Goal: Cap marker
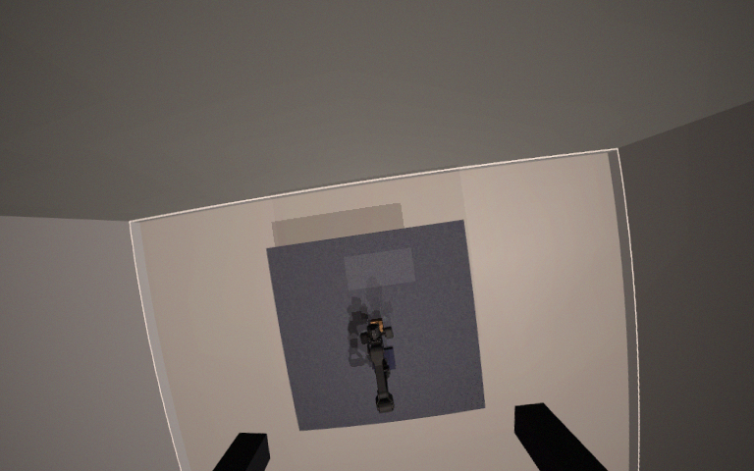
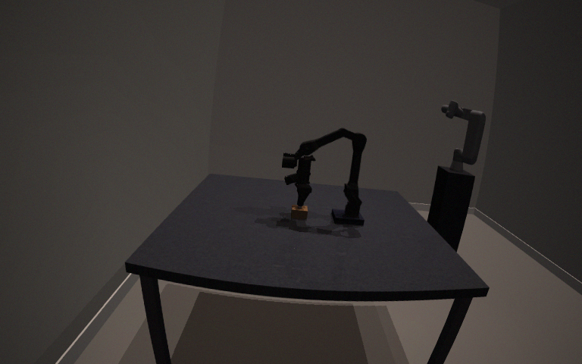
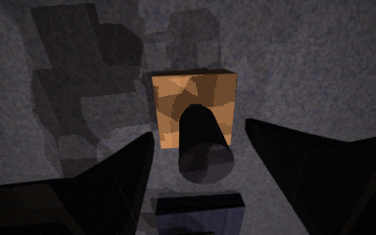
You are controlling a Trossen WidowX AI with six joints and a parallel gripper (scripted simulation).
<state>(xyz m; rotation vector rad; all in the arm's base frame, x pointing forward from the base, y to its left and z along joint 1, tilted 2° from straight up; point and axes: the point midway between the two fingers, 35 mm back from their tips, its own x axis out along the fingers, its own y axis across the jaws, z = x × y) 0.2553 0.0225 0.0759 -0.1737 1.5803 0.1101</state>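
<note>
The marker cap lies 1 cm above my gripper tip.
</note>
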